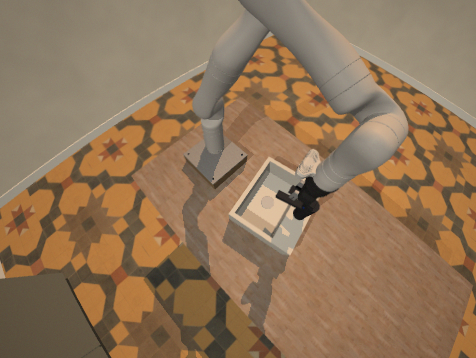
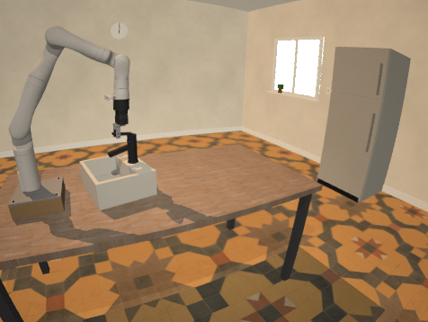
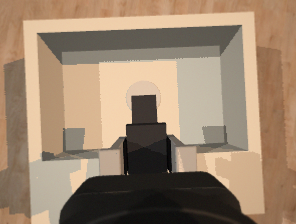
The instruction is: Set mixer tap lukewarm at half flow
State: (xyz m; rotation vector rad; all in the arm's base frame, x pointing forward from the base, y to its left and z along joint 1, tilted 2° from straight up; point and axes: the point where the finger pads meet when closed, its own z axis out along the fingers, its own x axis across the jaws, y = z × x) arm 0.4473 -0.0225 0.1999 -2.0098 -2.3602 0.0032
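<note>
Right now my hand is 30 mm short of the black lever. From my hand the other things lie so: sink basin: 240 mm below, 40 mm behind, 10 mm to the right; black mixer tap: 50 mm below, 50 mm ahead, 10 mm to the left.
</note>
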